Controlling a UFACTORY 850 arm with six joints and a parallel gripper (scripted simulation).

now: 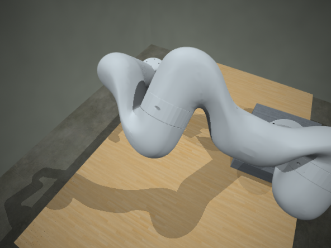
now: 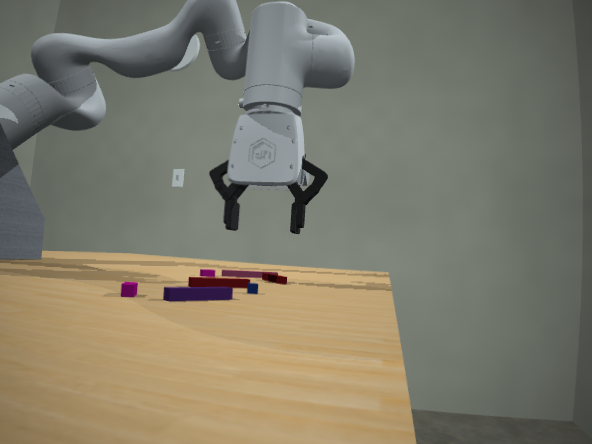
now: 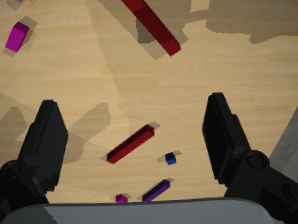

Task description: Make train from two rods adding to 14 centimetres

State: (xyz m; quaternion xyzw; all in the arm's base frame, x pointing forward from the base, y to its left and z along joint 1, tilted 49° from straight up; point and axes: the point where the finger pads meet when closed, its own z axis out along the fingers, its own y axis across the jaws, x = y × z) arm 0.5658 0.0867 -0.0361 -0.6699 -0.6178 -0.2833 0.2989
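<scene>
My gripper is now 3 cm short of the blue cube, 14 cm to the left of it and 7 cm above it. Round my hand: pink rod (4 cm behind, 9 cm to the left, 7 cm below); purple rod (23 cm to the right, 7 cm below); red rod (1 cm ahead, 3 cm to the left, 7 cm below).
</scene>
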